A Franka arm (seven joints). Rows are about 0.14 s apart.
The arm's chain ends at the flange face. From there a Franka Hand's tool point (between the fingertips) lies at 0.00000 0.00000 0.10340 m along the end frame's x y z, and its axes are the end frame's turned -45 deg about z.
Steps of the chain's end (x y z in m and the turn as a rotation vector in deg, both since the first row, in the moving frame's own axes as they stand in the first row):
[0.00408 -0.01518 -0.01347 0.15 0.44 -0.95]
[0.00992 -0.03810 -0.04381 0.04 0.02 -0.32]
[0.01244 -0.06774 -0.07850 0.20 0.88 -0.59]
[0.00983 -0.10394 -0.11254 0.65 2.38 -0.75]
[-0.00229 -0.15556 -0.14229 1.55 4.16 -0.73]
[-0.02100 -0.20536 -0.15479 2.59 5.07 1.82]
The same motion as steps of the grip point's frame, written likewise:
[0.01437 -0.00749 -0.01347 -0.21 0.42 -0.95]
[0.03403 -0.01995 -0.04381 0.01 0.04 -0.32]
[0.05808 -0.03824 -0.07851 -0.48 0.76 -0.59]
[0.08433 -0.06436 -0.11264 -1.22 2.14 -0.75]
[0.11568 -0.10834 -0.14260 -1.85 4.04 -0.73]
[0.14007 -0.15675 -0.15530 -1.75 5.42 1.82]

